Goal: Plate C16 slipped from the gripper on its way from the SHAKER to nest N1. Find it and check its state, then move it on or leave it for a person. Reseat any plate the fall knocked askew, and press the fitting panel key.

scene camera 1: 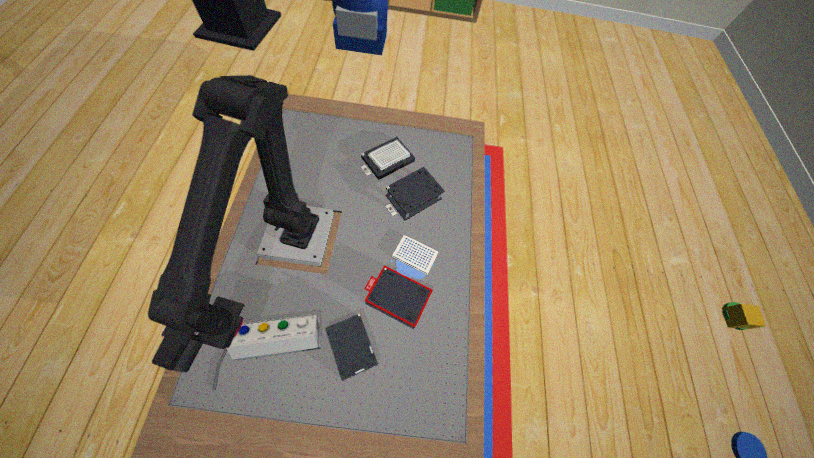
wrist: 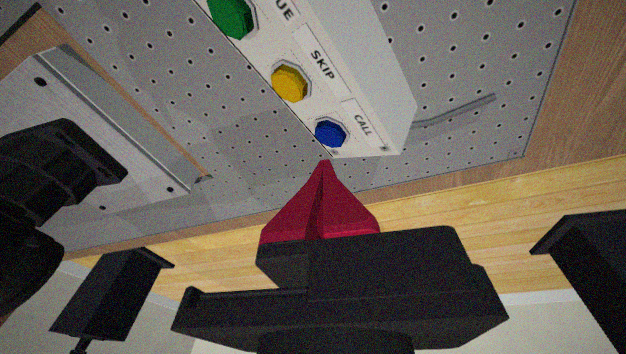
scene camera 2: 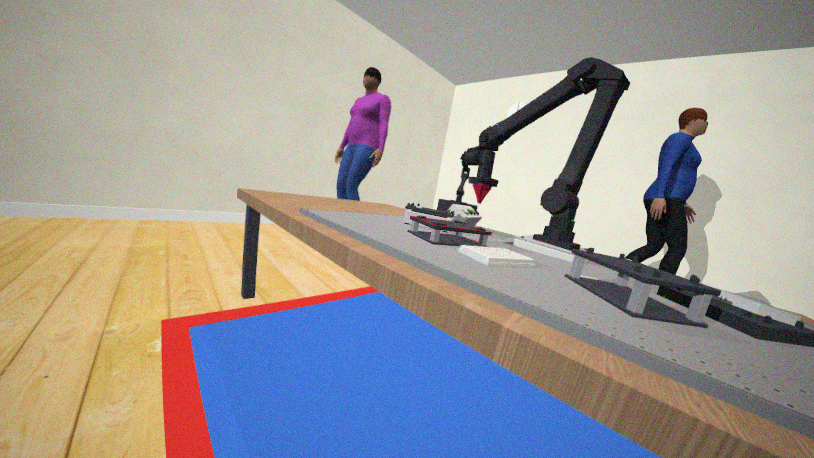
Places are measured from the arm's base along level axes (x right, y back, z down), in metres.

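Where they show: gripper, between the fingertips: (scene camera 1: 238, 326) (wrist: 326, 166) (scene camera 2: 479, 203); arm's base, origin of its link: (scene camera 1: 300, 229) (wrist: 69, 155) (scene camera 2: 555, 244).
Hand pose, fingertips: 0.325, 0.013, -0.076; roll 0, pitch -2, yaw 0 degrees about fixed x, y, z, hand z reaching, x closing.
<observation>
Things, the pixels of their top centre, and the offset from my fingertips, as dx, dy, dz. "*": a spot on its surface instead.
- white well plate, centre of its top: (scene camera 2: 497, 252) (scene camera 1: 415, 253) -0.353, -0.388, +0.087
- light blue patch, a spot on its surface: (scene camera 1: 410, 270) * -0.297, -0.386, +0.100
- red-edged station, centre of its top: (scene camera 2: 451, 221) (scene camera 1: 399, 294) -0.202, -0.372, +0.055
- white plate, centre of its top: (scene camera 2: 734, 290) (scene camera 1: 389, 152) -0.696, -0.204, +0.055
- dark two-tier station, centre of its top: (scene camera 2: 637, 260) (scene camera 1: 415, 187) -0.565, -0.333, +0.037
- white panel, centre of its top: (wrist: 286, 34) (scene camera 1: 270, 334) (scene camera 2: 466, 206) -0.004, -0.079, +0.018
- blue CALL, centre of its top: (wrist: 327, 142) +0.001, +0.000, +0.027
- yellow SKIP, centre of its top: (wrist: 285, 92) -0.018, -0.047, +0.027
- dark flat station, a spot on its surface: (scene camera 1: 351, 346) * -0.031, -0.284, +0.046
A white well plate (scene camera 1: 415, 254) (scene camera 2: 496, 255) lies on the grey board, with a light blue patch (scene camera 1: 410, 270) on the board beside it, towards the red-edged station (scene camera 1: 399, 296) (scene camera 2: 449, 223). Its label is not readable. Another white plate (scene camera 1: 389, 154) sits on a dark station. A dark two-tier station (scene camera 1: 414, 192) (scene camera 2: 648, 273) stands beside that. The white panel (scene camera 1: 273, 340) (scene camera 2: 465, 213) has blue CALL (wrist: 330, 133), yellow SKIP (wrist: 290, 84), green (wrist: 232, 19) and white (scene camera 1: 302, 322) keys. My gripper (scene camera 2: 481, 200) (wrist: 326, 166) is shut and empty, its tips above the panel's CALL end, apart from the key.
A dark flat station (scene camera 1: 351, 346) stands right of the panel in scene camera 1. The arm's base plate (scene camera 1: 273, 250) is behind the panel. A person in magenta (scene camera 2: 368, 122) and one in blue (scene camera 2: 677, 165) stand beyond the table. A blue and red mat (scene camera 2: 341, 370) lies on the floor.
</observation>
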